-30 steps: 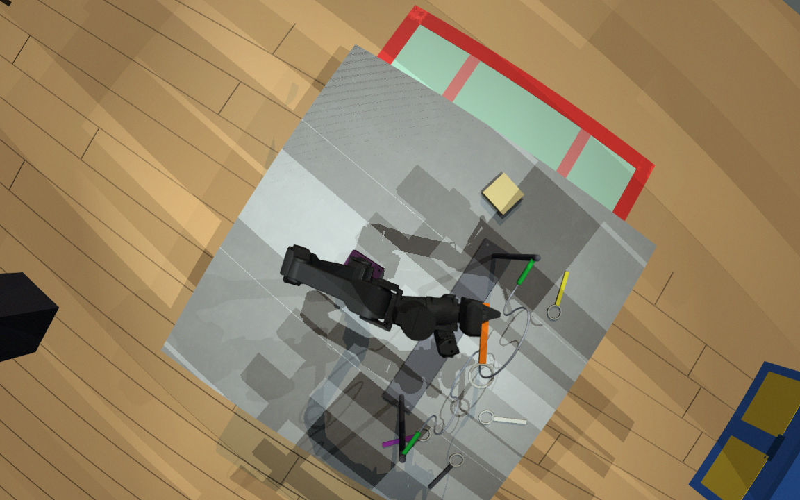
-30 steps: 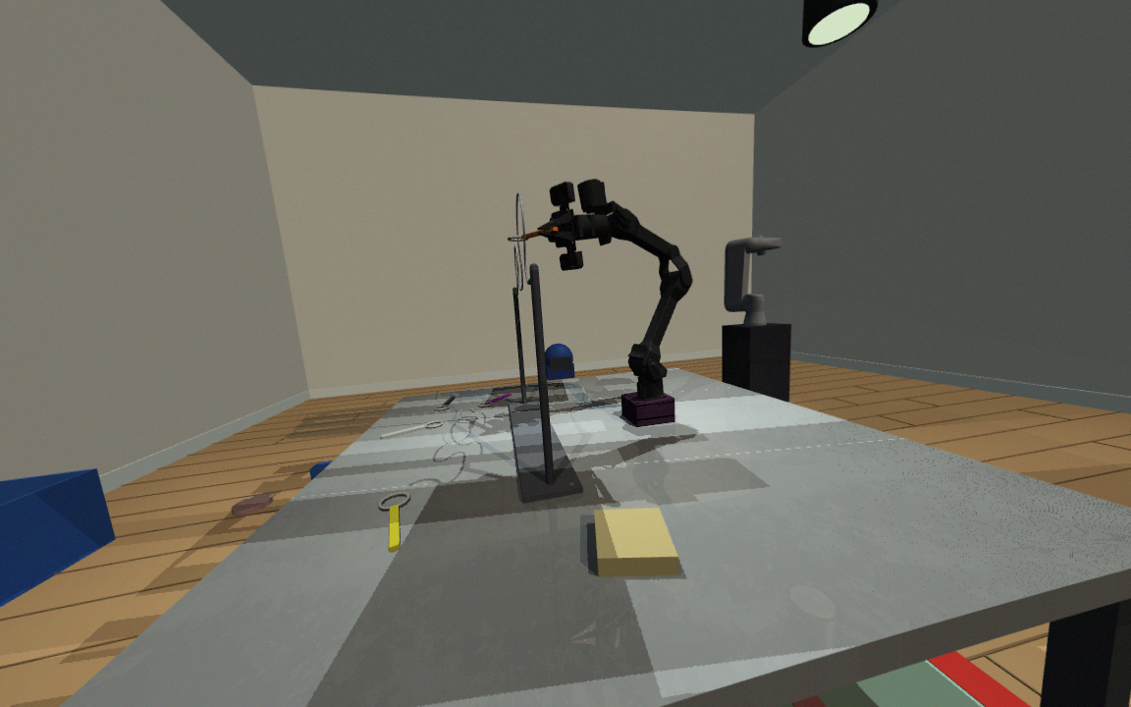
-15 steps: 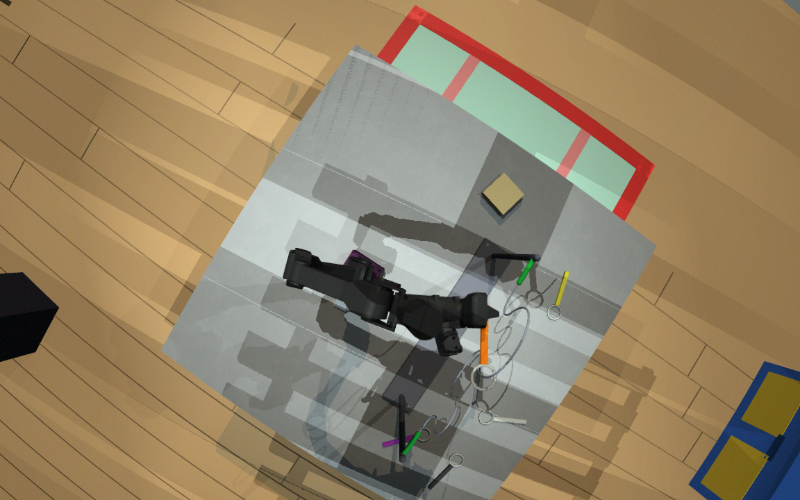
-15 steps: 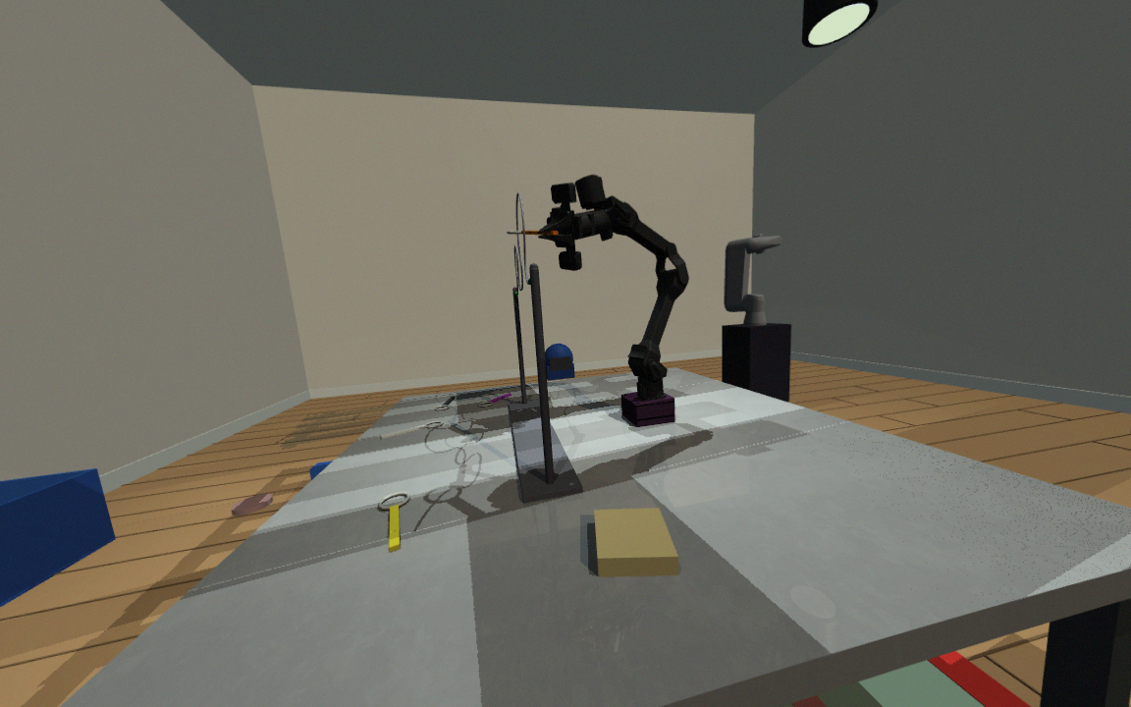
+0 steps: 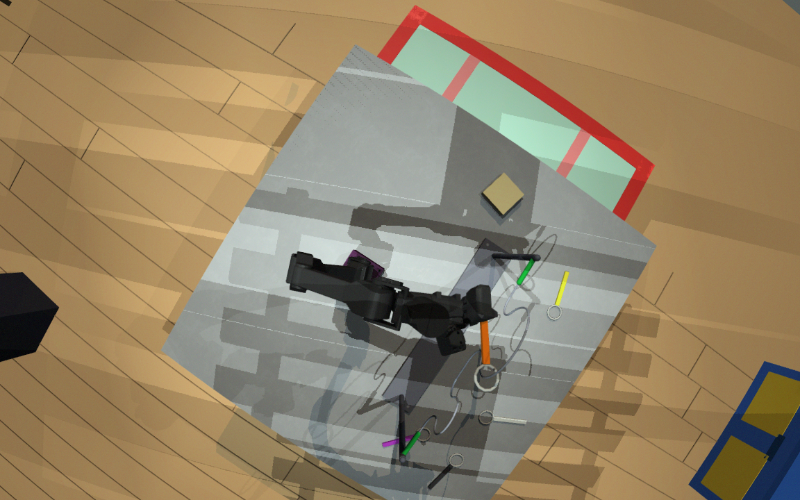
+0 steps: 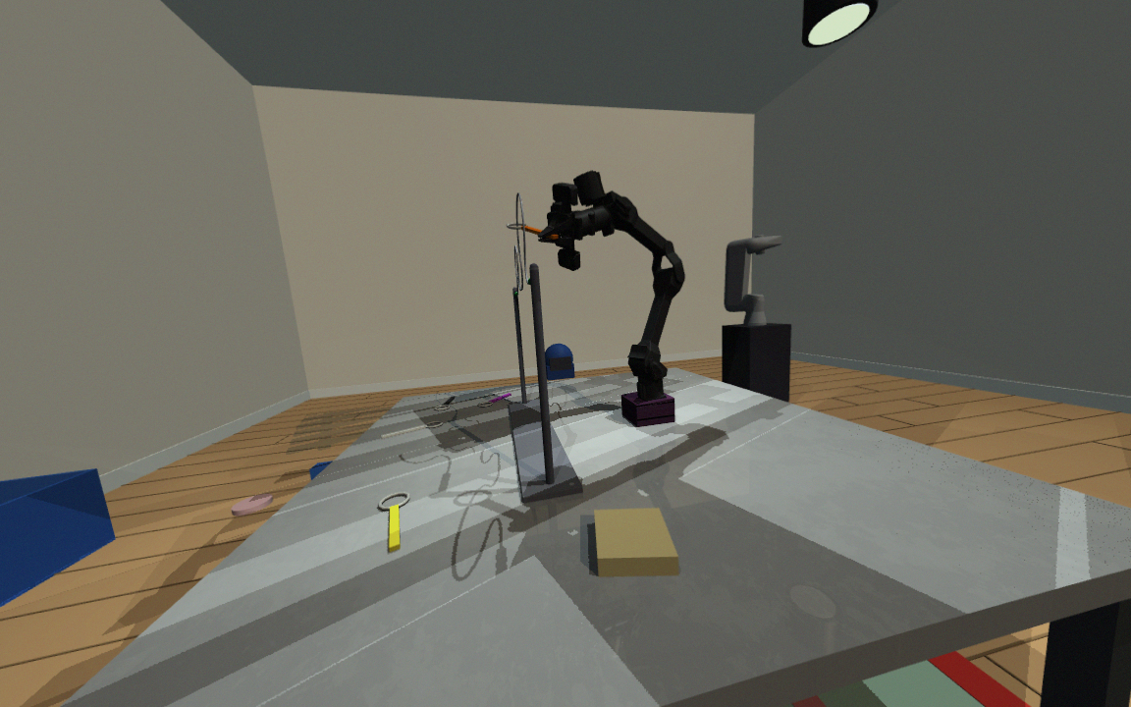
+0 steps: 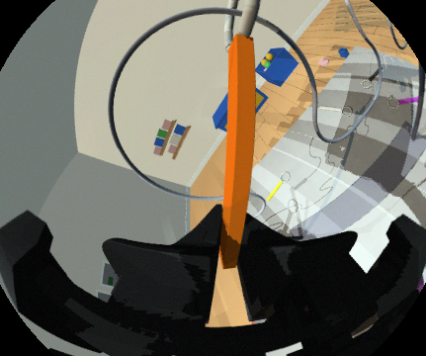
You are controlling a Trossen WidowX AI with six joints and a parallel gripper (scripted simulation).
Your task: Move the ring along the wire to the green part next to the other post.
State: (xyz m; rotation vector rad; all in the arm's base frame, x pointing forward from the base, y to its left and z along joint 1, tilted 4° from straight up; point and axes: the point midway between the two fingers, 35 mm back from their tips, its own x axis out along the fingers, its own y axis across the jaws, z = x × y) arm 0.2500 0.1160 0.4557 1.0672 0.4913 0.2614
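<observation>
Right now the ring with orange handle is 20 mm ahead of my gripper tip, 80 mm to the right of it and 40 mm above it. From my gripper tip the other things lie so: yellow-handled ring (300 mm ahead, 170 mm to the left, 490 mm below); then purple-handled ring (180 mm ahead, 510 mm to the right, 490 mm below); then tan block (70 mm behind, 350 mm to the left, 480 mm below).
</observation>
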